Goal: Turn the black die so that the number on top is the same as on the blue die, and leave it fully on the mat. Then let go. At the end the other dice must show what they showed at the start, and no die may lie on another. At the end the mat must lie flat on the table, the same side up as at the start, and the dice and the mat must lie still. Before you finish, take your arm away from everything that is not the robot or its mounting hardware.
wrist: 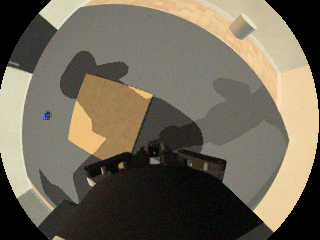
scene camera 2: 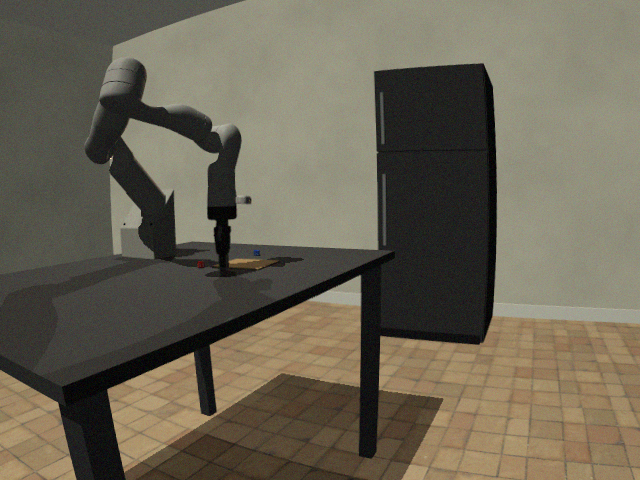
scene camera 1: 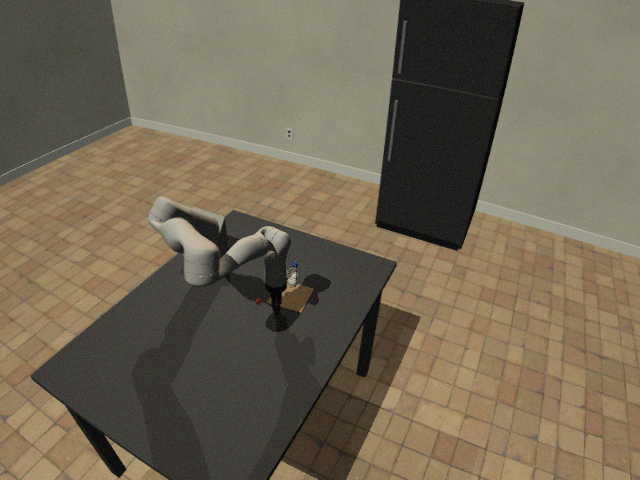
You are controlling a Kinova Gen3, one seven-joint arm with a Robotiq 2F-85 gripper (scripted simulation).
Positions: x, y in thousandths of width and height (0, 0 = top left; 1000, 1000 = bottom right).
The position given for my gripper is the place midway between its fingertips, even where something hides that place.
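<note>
Here is my gripper (scene camera 2: 351, 559) and (wrist: 483, 623), visible to me in scene camera 2 and in the wrist view. I also see a tan mat (wrist: 336, 485).
</note>
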